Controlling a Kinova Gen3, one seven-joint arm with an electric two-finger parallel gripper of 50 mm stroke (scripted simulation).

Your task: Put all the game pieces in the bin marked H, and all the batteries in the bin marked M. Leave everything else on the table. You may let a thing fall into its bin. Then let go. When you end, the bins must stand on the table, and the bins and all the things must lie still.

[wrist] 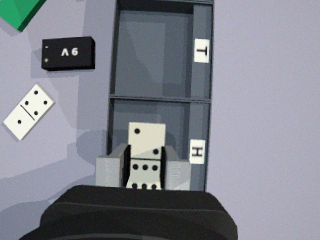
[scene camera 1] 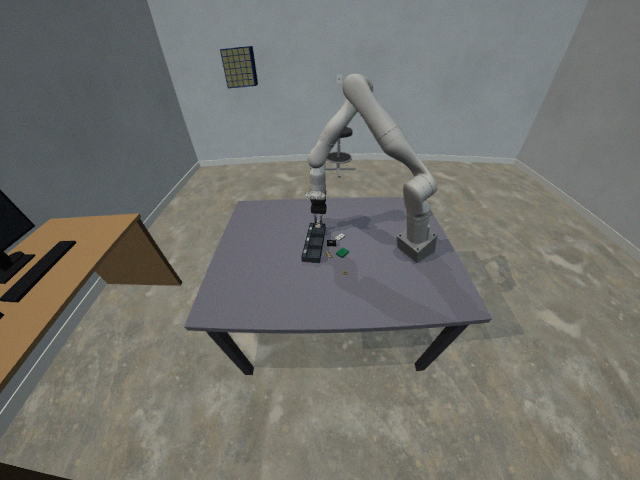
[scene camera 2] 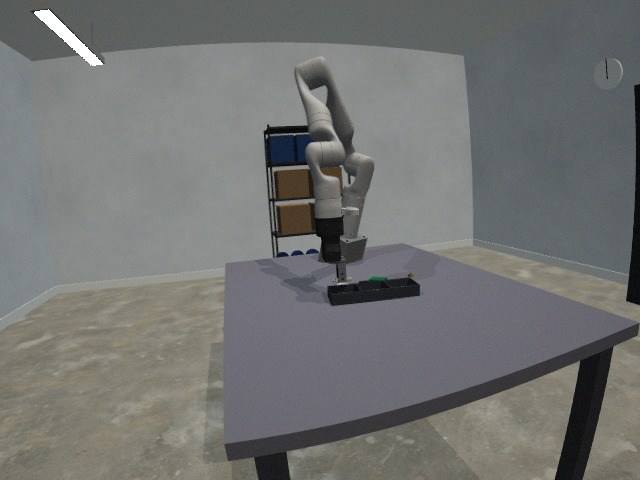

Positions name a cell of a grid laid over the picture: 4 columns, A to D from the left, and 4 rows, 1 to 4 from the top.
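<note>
Here I see a black 9-volt battery (wrist: A1). There is a dark divided bin (scene camera 2: C3) too, and the wrist view also lets me see the bin (wrist: B2). Then there is my gripper (scene camera 2: C3), with the wrist view showing me that same gripper (wrist: B3).
</note>
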